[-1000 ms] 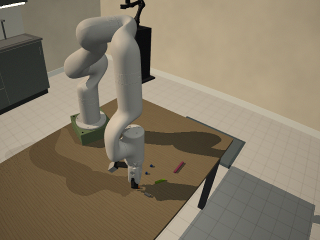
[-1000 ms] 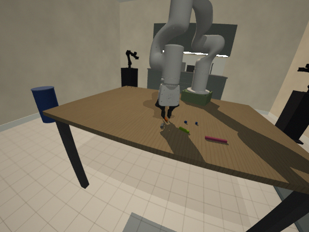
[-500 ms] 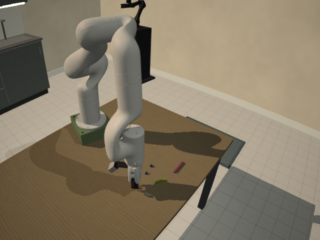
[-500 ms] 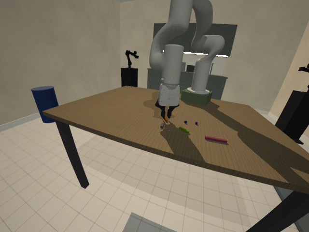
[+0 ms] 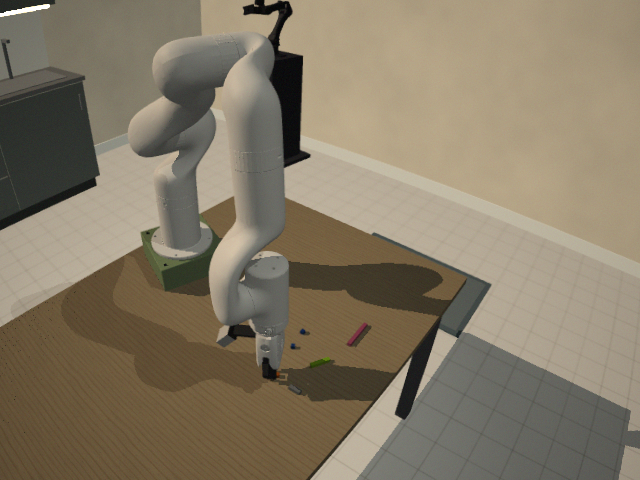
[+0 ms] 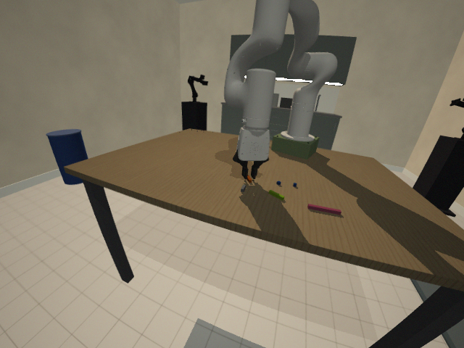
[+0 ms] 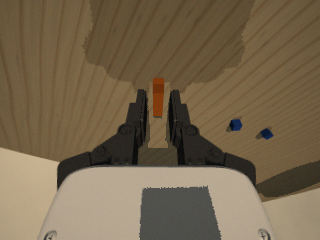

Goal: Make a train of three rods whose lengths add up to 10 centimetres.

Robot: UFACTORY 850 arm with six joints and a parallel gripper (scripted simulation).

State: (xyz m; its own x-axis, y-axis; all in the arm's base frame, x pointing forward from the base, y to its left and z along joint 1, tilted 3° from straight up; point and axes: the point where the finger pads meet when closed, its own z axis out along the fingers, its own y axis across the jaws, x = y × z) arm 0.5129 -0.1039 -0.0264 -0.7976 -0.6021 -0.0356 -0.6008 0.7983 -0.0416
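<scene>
The orange rod lies 3 cm below my hand. Round my hand: pink rod (6 cm ahead, 25 cm to the left, 3 cm below); then grey rod (7 cm ahead, 1 cm to the left, 3 cm below); then lime rod (6 cm ahead, 11 cm to the left, 3 cm below).
</scene>
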